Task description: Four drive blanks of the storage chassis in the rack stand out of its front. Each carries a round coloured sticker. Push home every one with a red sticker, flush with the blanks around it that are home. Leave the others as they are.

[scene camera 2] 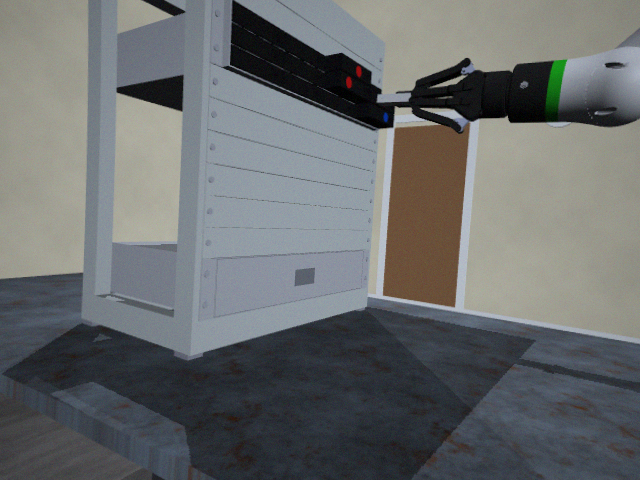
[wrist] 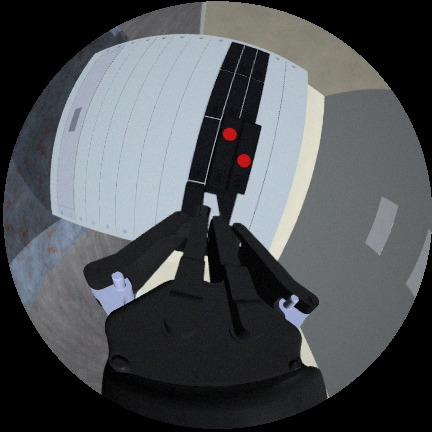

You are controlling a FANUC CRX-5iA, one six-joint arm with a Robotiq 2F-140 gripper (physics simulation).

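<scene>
Both the gripper and a rack show in scene camera 2 and in the wrist view. On the gripper, [scene camera 2: 422, 96] is the same spot as [wrist: 211, 231]. On the rack, [wrist: 146, 115] is the same spot as [scene camera 2: 314, 162].
</scene>
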